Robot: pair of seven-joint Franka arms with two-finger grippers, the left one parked.
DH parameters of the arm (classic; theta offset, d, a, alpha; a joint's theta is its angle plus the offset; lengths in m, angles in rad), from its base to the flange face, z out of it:
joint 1: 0 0.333 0 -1.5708
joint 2: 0 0 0 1.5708
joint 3: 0 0.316 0.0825 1.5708
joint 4: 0 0 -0.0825 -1.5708
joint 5: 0 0.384 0 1.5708
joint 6: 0 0 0.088 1.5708
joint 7: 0 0.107 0 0
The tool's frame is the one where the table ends.
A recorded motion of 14 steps. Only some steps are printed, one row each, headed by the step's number.
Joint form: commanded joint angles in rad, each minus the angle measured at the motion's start. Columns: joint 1, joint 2, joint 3, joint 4, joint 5, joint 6, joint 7.
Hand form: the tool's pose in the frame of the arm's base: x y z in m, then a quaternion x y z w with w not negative. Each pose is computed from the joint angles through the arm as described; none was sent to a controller.
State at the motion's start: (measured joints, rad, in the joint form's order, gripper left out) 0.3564 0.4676 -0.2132 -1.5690 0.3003 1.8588 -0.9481
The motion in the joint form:
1: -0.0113 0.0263 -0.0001 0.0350 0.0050 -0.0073 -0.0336
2: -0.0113 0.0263 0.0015 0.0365 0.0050 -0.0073 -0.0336
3: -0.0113 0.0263 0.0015 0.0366 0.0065 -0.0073 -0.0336
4: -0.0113 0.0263 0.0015 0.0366 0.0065 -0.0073 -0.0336
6: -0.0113 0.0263 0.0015 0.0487 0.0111 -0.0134 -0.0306
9: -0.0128 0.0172 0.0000 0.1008 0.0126 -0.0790 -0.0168
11: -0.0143 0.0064 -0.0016 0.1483 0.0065 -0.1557 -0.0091
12: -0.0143 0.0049 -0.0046 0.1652 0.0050 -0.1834 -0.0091
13: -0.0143 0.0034 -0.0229 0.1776 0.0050 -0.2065 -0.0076
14: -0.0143 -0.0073 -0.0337 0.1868 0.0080 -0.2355 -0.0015
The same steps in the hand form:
1: 0.6602 0.1313 0.3630 -0.86600 -0.48495 0.03583 0.11657
2: 0.6603 0.1324 0.3636 -0.86559 -0.48571 0.03516 0.11666
3: 0.6603 0.1325 0.3637 -0.86566 -0.48546 0.03481 0.11727
4: 0.6603 0.1325 0.3637 -0.86566 -0.48546 0.03481 0.11727
6: 0.6620 0.1338 0.3688 -0.86605 -0.48472 0.03123 0.11844
9: 0.6635 0.1364 0.3942 -0.86534 -0.48469 0.03253 0.12331
11: 0.6614 0.1376 0.4180 -0.86233 -0.48830 0.04148 0.12740
12: 0.6607 0.1371 0.4250 -0.86106 -0.48978 0.04573 0.12883
13: 0.6613 0.1280 0.4310 -0.86431 -0.48397 0.04949 0.12764
14: 0.6590 0.1228 0.4410 -0.86643 -0.47912 0.05263 0.13028

